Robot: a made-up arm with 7 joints. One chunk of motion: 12 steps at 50 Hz.
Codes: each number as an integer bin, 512 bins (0 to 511) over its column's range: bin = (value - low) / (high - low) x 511, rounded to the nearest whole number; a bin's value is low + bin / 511 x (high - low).
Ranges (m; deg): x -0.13..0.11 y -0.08..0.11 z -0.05..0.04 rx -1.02..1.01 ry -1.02..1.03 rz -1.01..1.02
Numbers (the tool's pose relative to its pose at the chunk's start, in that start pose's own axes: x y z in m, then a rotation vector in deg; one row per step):
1: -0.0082 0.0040 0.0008 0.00 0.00 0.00
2: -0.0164 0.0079 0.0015 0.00 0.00 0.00
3: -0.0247 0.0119 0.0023 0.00 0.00 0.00
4: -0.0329 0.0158 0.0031 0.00 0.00 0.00
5: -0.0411 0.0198 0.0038 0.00 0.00 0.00
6: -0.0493 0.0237 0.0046 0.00 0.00 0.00
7: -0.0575 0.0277 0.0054 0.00 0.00 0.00
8: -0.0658 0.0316 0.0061 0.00 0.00 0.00
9: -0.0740 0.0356 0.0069 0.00 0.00 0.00
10: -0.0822 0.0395 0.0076 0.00 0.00 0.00
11: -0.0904 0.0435 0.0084 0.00 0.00 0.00
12: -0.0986 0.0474 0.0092 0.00 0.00 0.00
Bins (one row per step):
1: 259 226 288 257 254 254
2: 242 236 292 257 254 254
3: 224 247 297 257 254 254
4: 207 258 301 257 254 254
5: 189 268 305 257 254 254
6: 172 279 310 257 254 254
7: 154 290 315 257 254 254
8: 137 300 319 257 254 254
9: 119 311 323 257 254 254
10: 102 321 327 257 254 254
11: 84 332 332 257 254 254
12: 67 343 336 257 254 254

